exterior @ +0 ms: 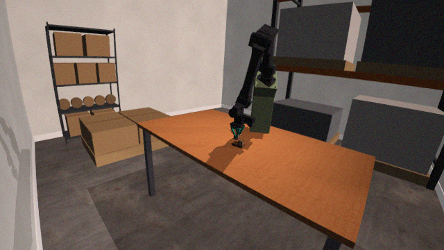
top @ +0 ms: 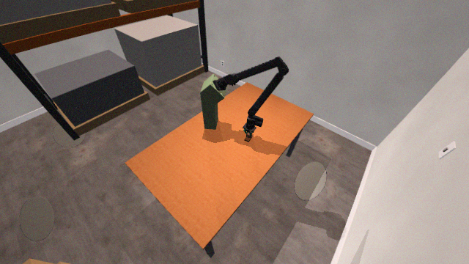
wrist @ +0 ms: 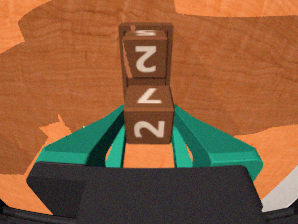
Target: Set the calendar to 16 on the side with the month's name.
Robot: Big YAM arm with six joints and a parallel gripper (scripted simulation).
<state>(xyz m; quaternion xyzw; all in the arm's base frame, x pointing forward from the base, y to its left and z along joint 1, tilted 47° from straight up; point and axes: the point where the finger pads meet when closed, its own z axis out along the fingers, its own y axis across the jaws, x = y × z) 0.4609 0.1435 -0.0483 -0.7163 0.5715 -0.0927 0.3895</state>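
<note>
The brown calendar cube lies 1 cm below my hand. From my hand the other things lie so: dark calendar tray 1 cm behind, 1 cm to the left, 6 cm below.
</note>
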